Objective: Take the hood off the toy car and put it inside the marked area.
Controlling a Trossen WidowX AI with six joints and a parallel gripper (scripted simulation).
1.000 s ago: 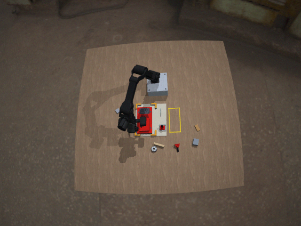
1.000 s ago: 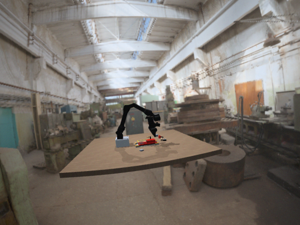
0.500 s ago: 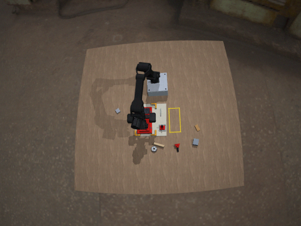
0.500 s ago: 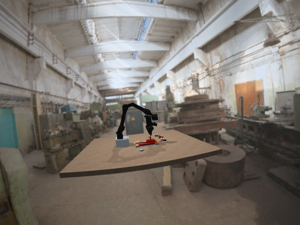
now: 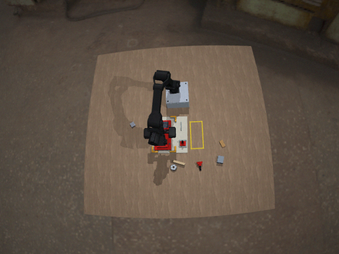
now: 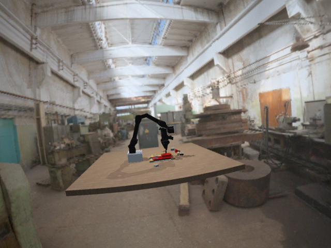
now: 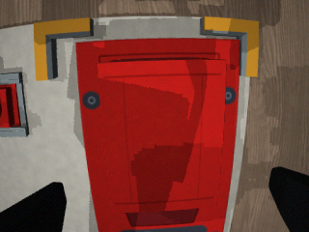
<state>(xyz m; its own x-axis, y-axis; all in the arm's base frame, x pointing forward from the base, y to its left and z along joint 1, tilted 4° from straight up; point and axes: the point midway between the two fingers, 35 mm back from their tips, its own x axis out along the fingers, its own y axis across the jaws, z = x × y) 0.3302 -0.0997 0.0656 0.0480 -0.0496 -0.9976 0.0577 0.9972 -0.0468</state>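
The red hood lies 6 cm below my gripper tip. Also, from my gripper tip: grey block (36 cm to the left, 16 cm ahead, 8 cm below).
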